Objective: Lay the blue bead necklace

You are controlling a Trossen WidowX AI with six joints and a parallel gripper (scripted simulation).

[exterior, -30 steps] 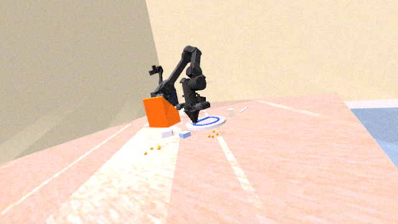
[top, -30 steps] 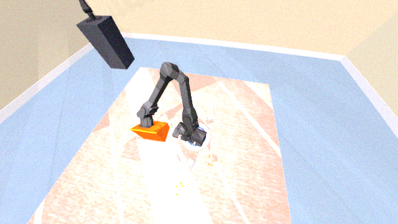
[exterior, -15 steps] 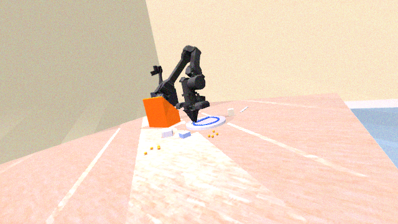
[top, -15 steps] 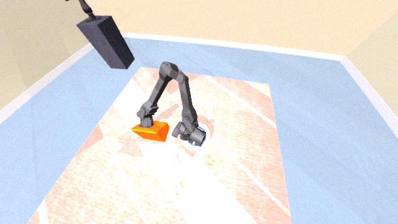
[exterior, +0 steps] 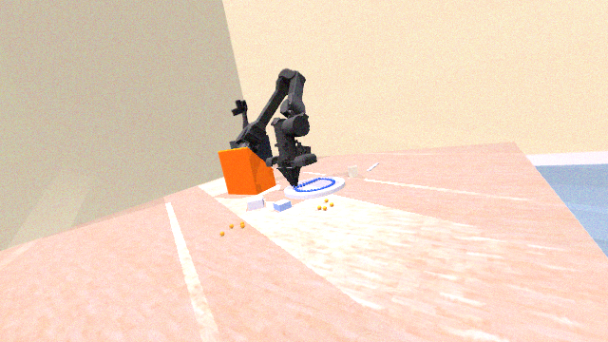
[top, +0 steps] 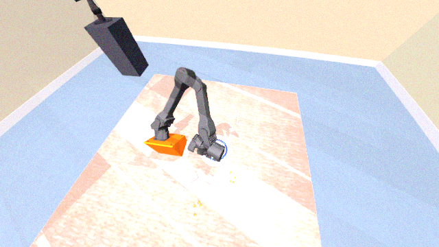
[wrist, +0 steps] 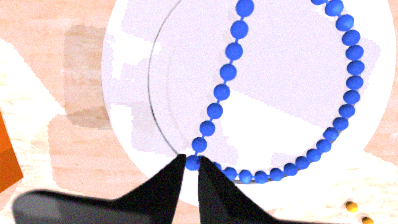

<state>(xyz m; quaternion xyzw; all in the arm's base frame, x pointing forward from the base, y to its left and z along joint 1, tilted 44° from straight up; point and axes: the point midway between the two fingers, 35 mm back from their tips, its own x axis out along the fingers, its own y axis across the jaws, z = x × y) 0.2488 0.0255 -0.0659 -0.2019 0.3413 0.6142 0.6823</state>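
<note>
My gripper tip is now 5 cm short of the round white bead board, 4 cm to the right of it and 1 cm above it. The rest, counted from my gripper tip: white block 6 cm behind, 13 cm to the right, 1 cm below; light blue cube 4 cm ahead, 13 cm to the right, 1 cm below; beige cube 13 cm ahead, 18 cm to the left.
</note>
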